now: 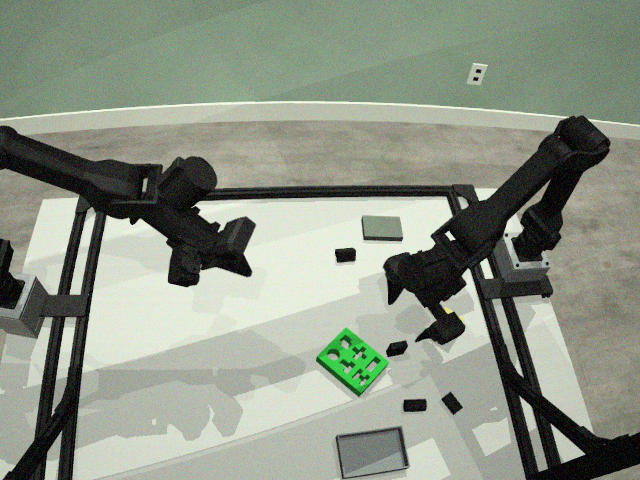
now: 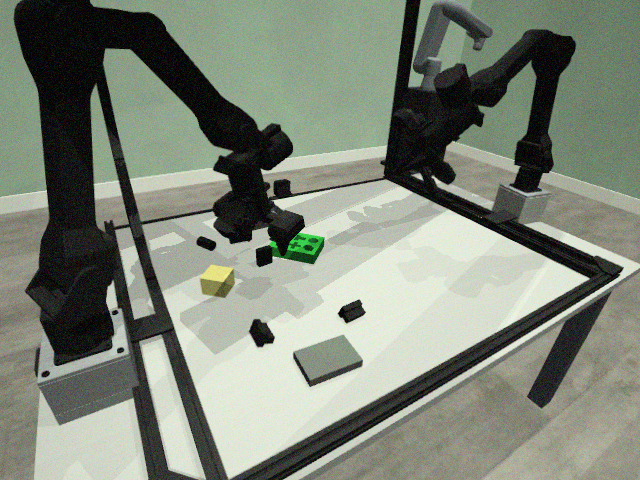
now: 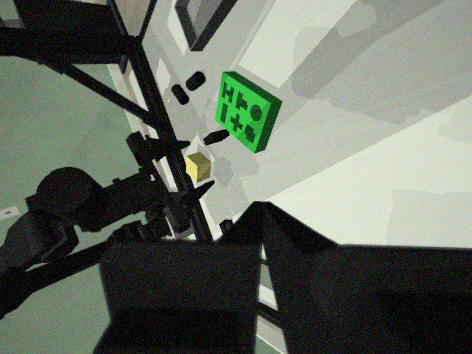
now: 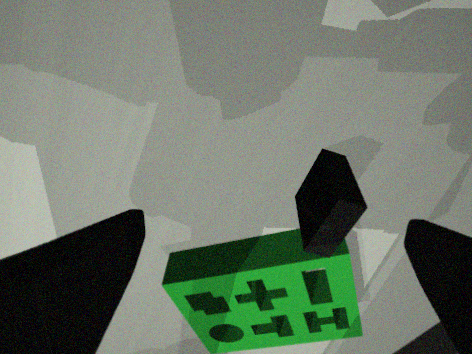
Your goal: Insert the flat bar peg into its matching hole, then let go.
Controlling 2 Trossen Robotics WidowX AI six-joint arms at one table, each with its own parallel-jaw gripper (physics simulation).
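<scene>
The flat bar peg (image 1: 396,348) (image 2: 264,255) (image 3: 215,137) (image 4: 329,204) is a small black block on the table. It lies right beside one edge of the green hole board (image 1: 351,360) (image 2: 301,248) (image 3: 246,110) (image 4: 270,295). The board's bar slot (image 4: 319,286) is empty. My right gripper (image 1: 405,319) (image 2: 261,240) is open and empty. It hangs above the table near the peg, with its fingers clear of it. My left gripper (image 1: 242,267) (image 2: 434,176) (image 3: 260,209) is shut on nothing and hangs high, far from the board.
A yellow cube (image 1: 449,311) (image 2: 217,281) (image 3: 198,166) sits under the right gripper. Other black pegs (image 1: 345,254) (image 1: 414,405) (image 1: 451,403) lie scattered about. There is also a grey slab (image 1: 382,228) (image 2: 328,358) and a framed grey tray (image 1: 371,451). A black frame rail (image 1: 328,191) borders the table.
</scene>
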